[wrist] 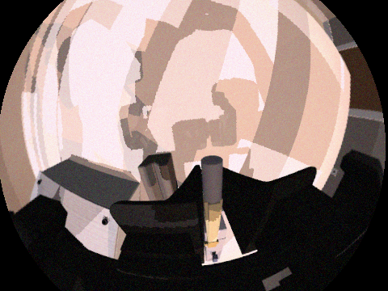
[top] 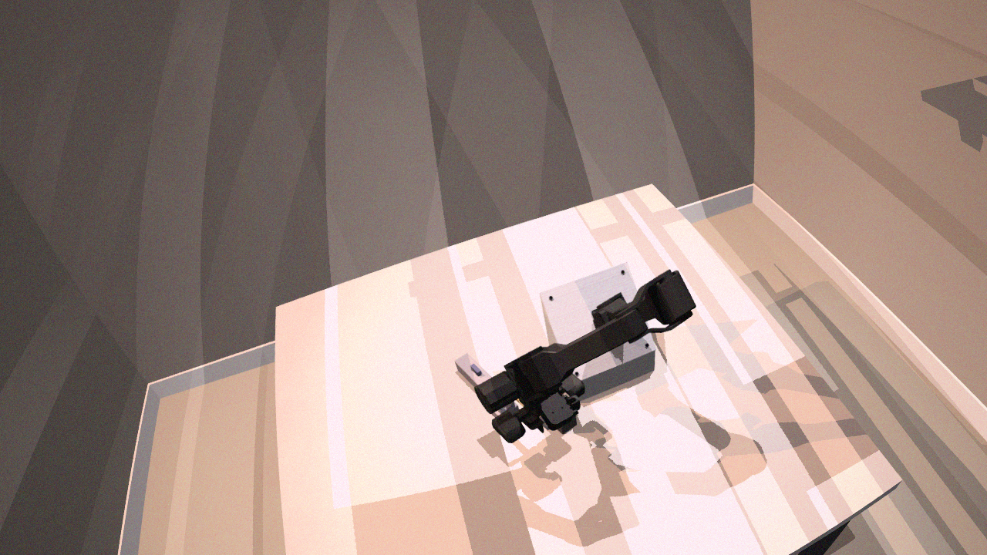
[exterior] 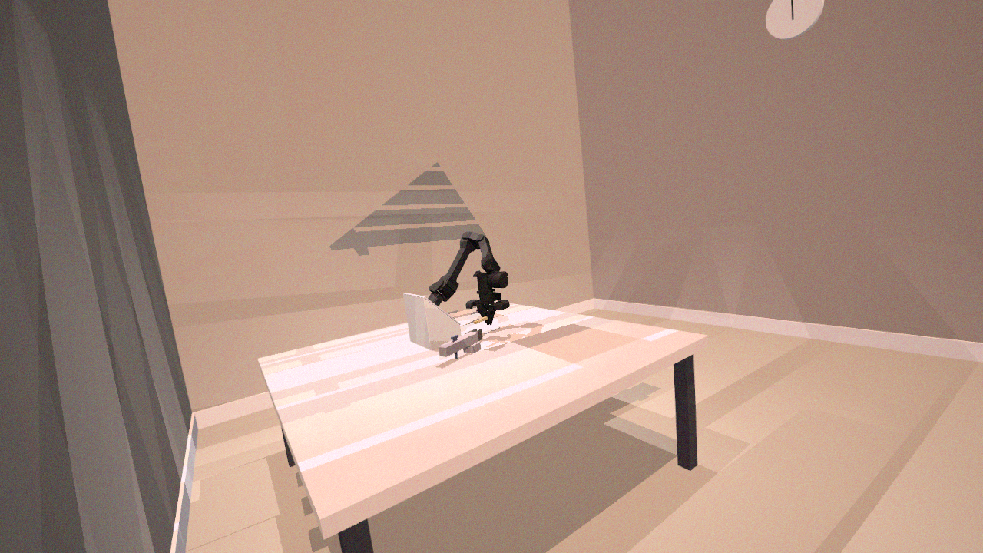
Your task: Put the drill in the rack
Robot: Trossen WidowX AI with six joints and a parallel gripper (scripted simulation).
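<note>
Right now my gripper tip is 1 cm short of the drill, 4 cm to the left of it and 3 cm below it. Also, from my gripper tip: blue key (8 cm ahead, 21 cm to the right, 1 cm below); grey sleeve fixture (7 cm ahead, 19 cm to the right, 2 cm below).
</note>
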